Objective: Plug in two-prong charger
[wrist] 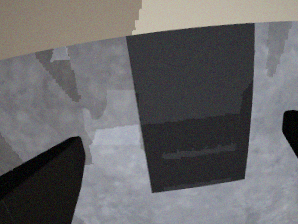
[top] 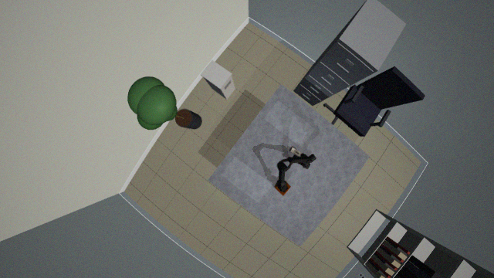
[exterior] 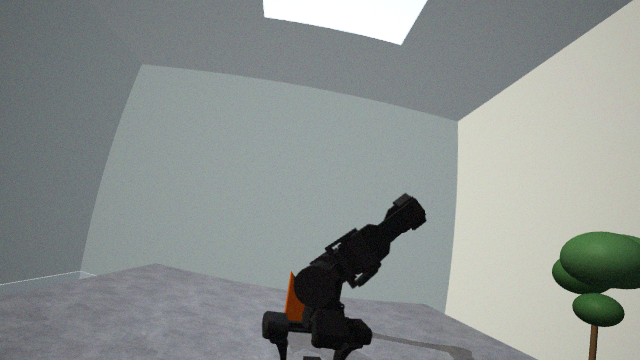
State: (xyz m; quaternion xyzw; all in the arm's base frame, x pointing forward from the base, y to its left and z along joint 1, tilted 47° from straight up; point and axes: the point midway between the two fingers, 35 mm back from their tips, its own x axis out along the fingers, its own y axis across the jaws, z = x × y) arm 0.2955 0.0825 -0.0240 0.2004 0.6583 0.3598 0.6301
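Right now the dark two-prong charger is 40 mm ahead of my gripper tip, 10 mm to the left of it and 10 mm above it.
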